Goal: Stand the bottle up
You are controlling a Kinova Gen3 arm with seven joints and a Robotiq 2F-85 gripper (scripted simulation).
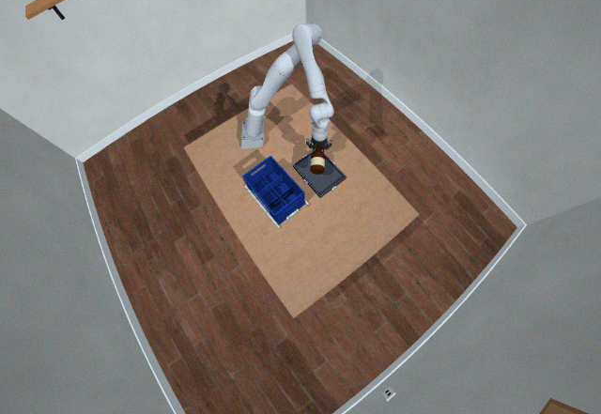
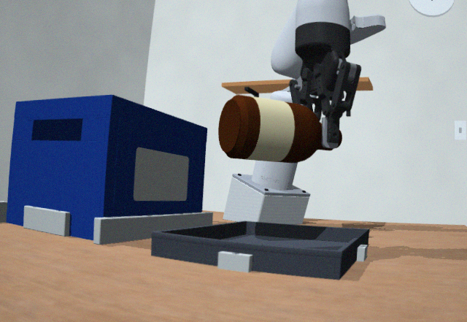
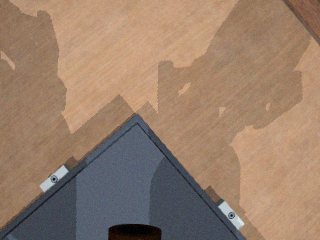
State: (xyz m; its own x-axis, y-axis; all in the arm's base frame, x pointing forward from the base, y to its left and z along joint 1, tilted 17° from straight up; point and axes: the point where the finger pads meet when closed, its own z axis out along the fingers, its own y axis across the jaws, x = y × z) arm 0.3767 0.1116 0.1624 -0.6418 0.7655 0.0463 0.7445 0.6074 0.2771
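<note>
My hand is 3 cm short of the brown bottle and 4 cm to the left of it. The rest, counted from my hand: blue crate (1 cm behind, 31 cm to the right, 6 cm below); tray (5 cm ahead, 4 cm to the right, 14 cm below).
</note>
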